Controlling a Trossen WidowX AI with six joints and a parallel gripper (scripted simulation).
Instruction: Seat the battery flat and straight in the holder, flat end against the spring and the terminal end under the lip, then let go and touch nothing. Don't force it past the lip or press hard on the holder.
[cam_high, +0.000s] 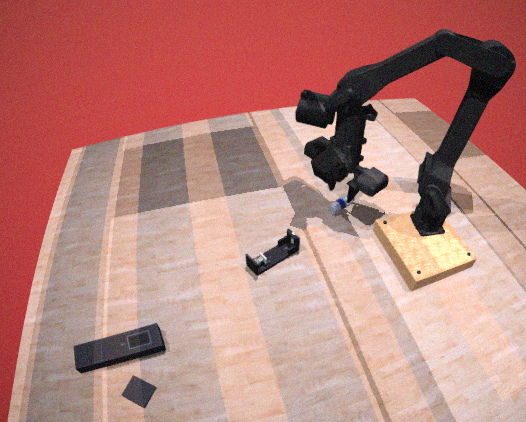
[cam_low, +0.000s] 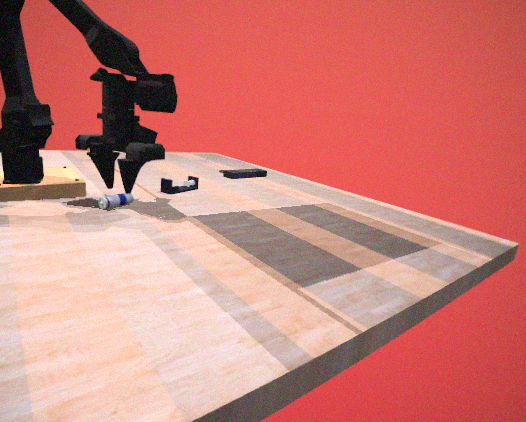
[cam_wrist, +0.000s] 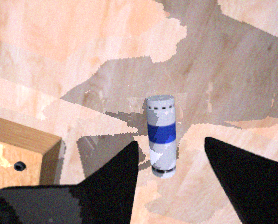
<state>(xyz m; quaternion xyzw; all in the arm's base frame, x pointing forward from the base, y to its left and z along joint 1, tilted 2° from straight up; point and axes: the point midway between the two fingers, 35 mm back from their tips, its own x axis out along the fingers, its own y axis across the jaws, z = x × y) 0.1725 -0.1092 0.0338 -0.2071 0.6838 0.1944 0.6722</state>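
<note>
Now: gripper tip 20 mm above the battery. From my gripper tip the other things lie so: flat black remote (440 mm ahead, 310 mm to the left, 20 mm below); then dark square tile (400 mm ahead, 380 mm to the left, 30 mm below).
</note>
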